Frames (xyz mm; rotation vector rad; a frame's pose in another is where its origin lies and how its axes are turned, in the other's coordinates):
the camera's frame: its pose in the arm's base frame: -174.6 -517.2 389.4 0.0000 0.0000 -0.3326
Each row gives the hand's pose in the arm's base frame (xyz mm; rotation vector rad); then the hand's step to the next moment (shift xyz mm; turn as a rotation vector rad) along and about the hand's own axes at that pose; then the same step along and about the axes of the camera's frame.
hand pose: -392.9 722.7 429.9 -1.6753 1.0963 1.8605
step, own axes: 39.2 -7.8 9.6 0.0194 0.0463 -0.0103
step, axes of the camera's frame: -9.0 1.4 -40.1 -0.0168 -0.0481 -0.0053
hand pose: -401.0 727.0 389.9 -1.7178 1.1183 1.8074
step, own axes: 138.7 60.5 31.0 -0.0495 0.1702 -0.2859
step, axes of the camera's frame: -68.4 -70.4 -119.3 0.1585 -0.2732 0.1158
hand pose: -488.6 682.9 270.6 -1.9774 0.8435 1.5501
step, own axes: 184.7 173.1 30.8 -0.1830 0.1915 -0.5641
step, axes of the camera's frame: -66.5 -160.1 -187.0 0.3606 -0.4014 0.3117
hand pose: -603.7 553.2 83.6 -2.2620 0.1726 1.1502
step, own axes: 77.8 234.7 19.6 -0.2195 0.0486 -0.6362
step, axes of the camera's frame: 7.1 -177.2 -173.4 0.4127 -0.3078 0.4361
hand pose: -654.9 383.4 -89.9 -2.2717 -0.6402 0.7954
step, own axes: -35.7 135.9 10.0 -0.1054 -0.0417 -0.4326
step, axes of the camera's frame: 35.1 -104.1 -88.2 0.2682 -0.1315 0.3328
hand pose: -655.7 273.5 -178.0 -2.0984 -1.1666 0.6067
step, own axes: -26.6 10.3 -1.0 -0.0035 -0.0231 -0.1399
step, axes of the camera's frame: 2.5 -28.0 -4.7 0.0861 -0.0108 0.1122
